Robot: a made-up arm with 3 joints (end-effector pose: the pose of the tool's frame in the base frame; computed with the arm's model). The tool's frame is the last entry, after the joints. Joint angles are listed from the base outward.
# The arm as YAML. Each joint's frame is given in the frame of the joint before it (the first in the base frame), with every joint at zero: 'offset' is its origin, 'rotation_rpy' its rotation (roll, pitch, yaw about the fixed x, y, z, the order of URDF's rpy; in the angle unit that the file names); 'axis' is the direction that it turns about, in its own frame. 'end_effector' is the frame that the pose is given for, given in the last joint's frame.
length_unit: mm
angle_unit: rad
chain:
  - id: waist
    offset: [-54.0, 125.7, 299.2]
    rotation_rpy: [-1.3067, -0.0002, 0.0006]
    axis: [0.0, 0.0, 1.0]
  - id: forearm
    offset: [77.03, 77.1, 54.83]
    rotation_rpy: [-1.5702, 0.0, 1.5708]
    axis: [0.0, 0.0, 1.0]
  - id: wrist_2
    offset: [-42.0, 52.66, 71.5]
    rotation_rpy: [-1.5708, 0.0, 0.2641]
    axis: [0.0, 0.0, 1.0]
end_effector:
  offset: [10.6, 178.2, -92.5]
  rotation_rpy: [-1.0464, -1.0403, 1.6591]
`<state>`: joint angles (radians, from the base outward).
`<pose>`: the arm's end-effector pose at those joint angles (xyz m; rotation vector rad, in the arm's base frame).
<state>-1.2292 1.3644 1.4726</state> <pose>0.0697 0.3749 0.3580 -0.5450 -2.5155 0.4502</pose>
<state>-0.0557 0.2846 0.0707</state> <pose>0.1335 0.2337 0.2681 0.3214 -0.5959 -0.9089</pose>
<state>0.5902 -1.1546 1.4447</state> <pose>0.0191 0.0351 0.3163 1.4496 -0.9012 -1.8028</pose>
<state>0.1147 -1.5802 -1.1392</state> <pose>0.0065 0.3400 0.2638 1.2043 1.4917 -0.4068</pose>
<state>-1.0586 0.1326 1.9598</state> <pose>-0.1595 0.2791 0.3400 -1.0049 2.7617 -0.5810</pose>
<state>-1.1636 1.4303 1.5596</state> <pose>0.0750 0.3807 0.3310 -0.5674 -2.4238 0.5911</pose>
